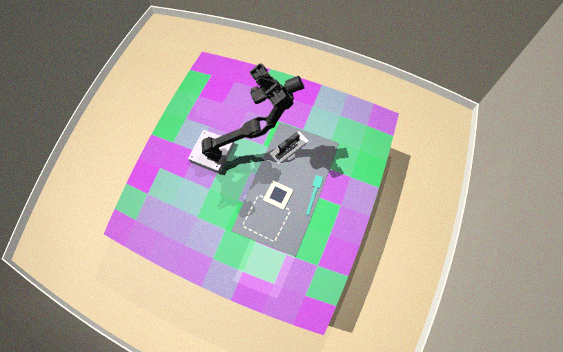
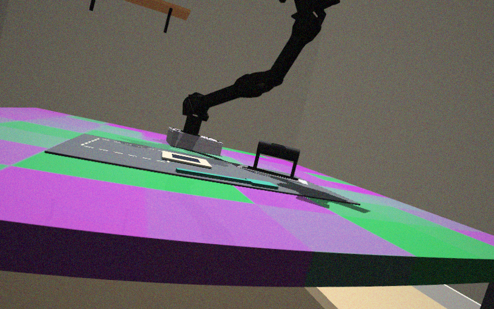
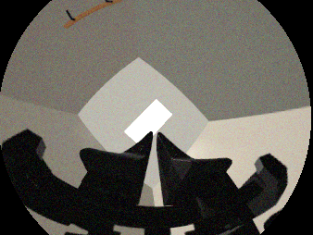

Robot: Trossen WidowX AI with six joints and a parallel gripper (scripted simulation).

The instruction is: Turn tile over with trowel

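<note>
Now: gripper tip 11 cm short of the small trowel, 8 cm to the right of it and 64 cm above it. From my gripper tip the other things lie so: teal trowel-shaped tool (29 cm ahead, 13 cm to the right, 68 cm below); then grey mat (15 cm ahead, 14 cm to the right, 70 cm below); then tile (12 cm ahead, 20 cm to the right, 68 cm below).
</note>
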